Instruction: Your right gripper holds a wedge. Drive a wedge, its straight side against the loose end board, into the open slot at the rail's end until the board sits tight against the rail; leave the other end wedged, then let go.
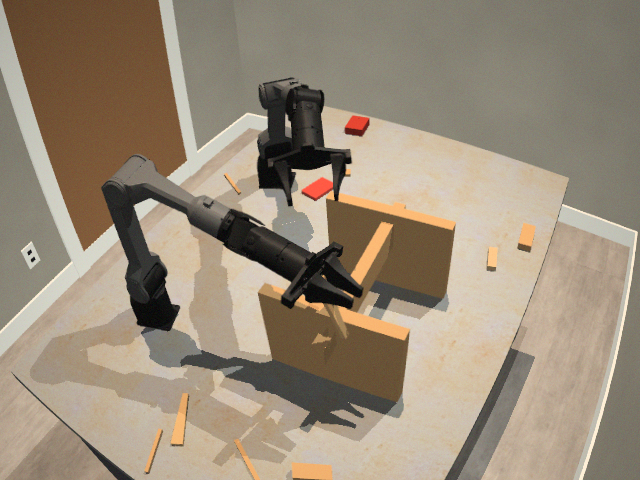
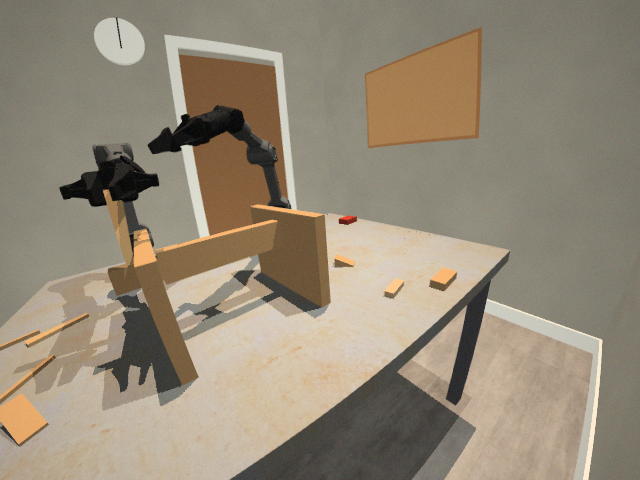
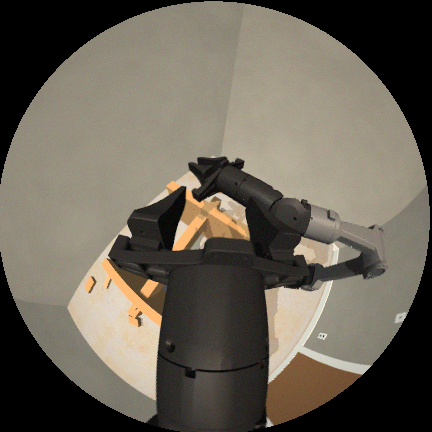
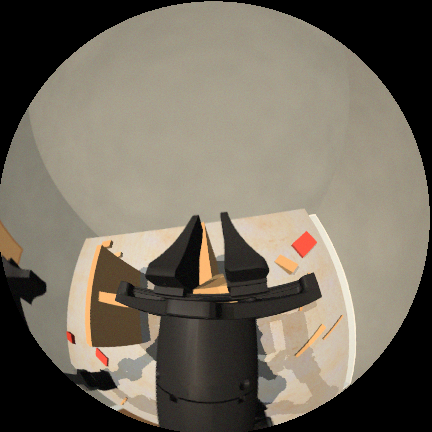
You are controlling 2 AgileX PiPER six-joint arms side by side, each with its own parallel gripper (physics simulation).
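Observation:
The near end board [image 1: 297, 330] [image 2: 170, 330] stands upright at the rail [image 1: 374, 253] [image 2: 217, 248]; the rail's end [image 2: 121, 281] pokes out of its outer face. My right gripper [image 1: 356, 297] [image 4: 210, 220] is shut on a long tapered wedge [image 1: 336, 320] [image 2: 118, 227], above the near board. The wedge slants down, thin end low by the rail's end; whether its tip is in the slot is hidden. The far end board [image 1: 392, 258] [image 2: 292, 258] stands at the other end; a small piece [image 1: 399, 206] shows behind it. My left gripper [image 1: 312, 201] is open and empty, above the far board's left end.
Red blocks [image 1: 357, 125] [image 1: 317, 188] lie near the left arm. Two small wood blocks [image 1: 526, 236] [image 1: 492, 258] lie toward the right edge. Several slim wood pieces [image 1: 179, 419] [image 1: 154, 450] [image 1: 245, 458] and a wider block [image 1: 311, 470] lie at the front of the table.

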